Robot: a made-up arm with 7 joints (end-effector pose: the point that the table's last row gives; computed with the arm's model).
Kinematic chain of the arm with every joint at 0, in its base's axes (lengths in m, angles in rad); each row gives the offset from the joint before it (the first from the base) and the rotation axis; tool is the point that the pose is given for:
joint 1: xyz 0 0 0.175 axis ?
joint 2: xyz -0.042 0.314 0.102 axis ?
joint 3: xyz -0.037 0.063 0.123 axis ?
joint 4: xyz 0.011 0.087 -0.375 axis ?
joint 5: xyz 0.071 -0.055 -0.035 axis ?
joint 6: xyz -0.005 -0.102 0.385 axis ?
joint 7: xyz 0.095 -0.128 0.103 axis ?
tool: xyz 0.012 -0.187 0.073
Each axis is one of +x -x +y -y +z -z.
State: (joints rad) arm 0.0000 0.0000 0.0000 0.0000 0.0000 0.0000 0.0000
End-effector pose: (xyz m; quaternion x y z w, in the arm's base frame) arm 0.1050 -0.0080 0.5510 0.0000 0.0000 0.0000 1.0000
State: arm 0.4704 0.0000 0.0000 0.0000 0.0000 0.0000 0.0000
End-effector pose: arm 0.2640 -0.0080 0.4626 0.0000 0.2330 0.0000 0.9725
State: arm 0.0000 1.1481 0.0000 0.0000 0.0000 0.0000 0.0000
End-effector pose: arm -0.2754 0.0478 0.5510 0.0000 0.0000 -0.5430 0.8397
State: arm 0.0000 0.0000 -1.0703 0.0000 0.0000 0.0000 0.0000
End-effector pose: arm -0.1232 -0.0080 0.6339 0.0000 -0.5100 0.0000 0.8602
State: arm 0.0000 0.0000 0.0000 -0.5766 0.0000 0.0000 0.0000
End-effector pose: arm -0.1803 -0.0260 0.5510 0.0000 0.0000 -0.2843 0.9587
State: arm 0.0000 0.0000 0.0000 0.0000 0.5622 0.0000 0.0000
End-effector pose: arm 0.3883 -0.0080 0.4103 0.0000 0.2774 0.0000 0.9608
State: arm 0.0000 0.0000 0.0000 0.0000 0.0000 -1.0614 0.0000
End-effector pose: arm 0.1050 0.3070 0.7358 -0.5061 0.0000 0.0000 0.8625
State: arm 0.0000 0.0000 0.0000 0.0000 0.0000 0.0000 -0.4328
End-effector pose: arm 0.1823 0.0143 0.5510 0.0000 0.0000 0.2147 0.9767
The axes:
joint 1: +y
joint 2: -z
joint 3: +y
joint 4: +z
joint 5: +y
joint 6: +x
joint 7: -z

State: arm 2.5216 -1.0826 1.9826 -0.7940 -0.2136 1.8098 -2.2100
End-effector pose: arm 0.0480 0.1649 -0.1530 0.7609 0.6284 -0.1450 0.0715
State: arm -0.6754 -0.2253 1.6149 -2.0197 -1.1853 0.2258 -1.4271
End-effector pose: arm -0.3601 0.8783 0.3727 -0.6620 0.3111 0.1315 0.6691
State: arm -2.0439 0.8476 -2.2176 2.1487 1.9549 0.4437 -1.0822
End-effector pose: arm -1.1282 0.3848 0.5439 0.0259 -0.3447 -0.5952 0.7254
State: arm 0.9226 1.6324 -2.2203 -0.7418 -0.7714 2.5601 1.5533
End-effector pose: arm 0.2899 -0.0422 0.3175 0.1883 -0.1122 0.1210 0.9681
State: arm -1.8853 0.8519 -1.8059 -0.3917 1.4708 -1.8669 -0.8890
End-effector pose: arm -1.0031 0.0026 0.0565 -0.2101 -0.3372 -0.4765 0.7843
